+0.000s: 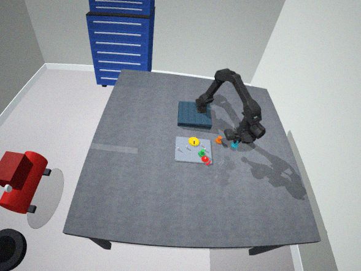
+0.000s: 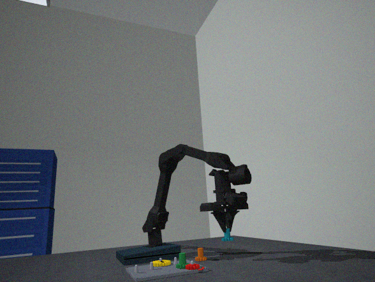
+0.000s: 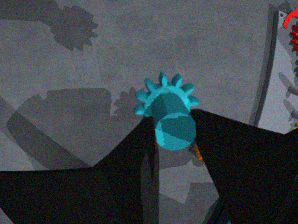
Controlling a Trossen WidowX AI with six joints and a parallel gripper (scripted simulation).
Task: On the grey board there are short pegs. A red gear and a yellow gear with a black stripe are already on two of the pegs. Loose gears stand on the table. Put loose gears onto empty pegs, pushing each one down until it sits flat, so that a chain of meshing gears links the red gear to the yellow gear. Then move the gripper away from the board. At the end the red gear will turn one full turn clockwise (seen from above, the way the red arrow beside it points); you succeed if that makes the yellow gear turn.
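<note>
Right now the green gear is 19 cm to the right of my gripper tip, 7 cm below it and 1 cm ahead of it. The rest, counted from my gripper tip: red arrow (16 cm to the right, 8 cm below, 6 cm ahead); then orange gear (9 cm behind, 8 cm below, 6 cm to the right); then teal gear (1 cm below).
</note>
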